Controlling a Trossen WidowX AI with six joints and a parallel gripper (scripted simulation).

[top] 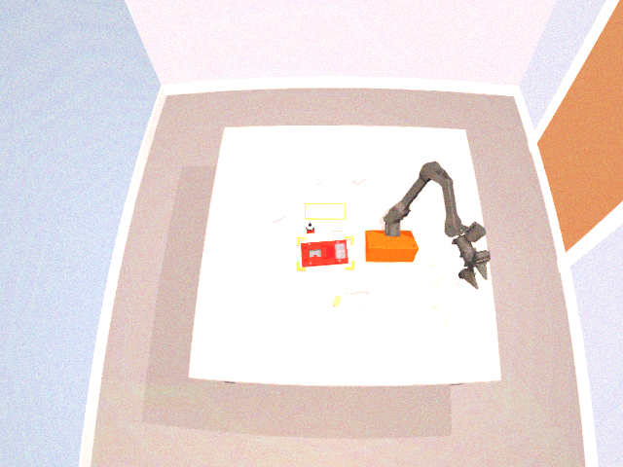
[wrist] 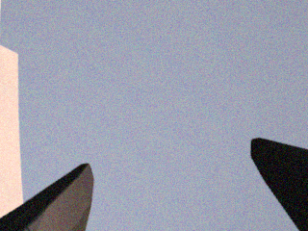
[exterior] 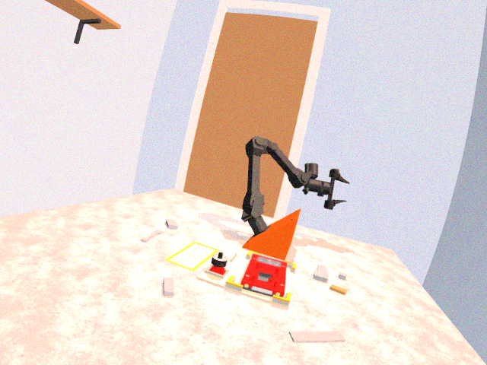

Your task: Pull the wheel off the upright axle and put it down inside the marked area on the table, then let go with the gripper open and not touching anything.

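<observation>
Right now my gripper tip is 710 mm short of the wheel, 270 mm to the left of it and 210 mm above it. Round my gripper tip: black axle: 700 mm ahead, 270 mm to the right, 210 mm below.
</observation>
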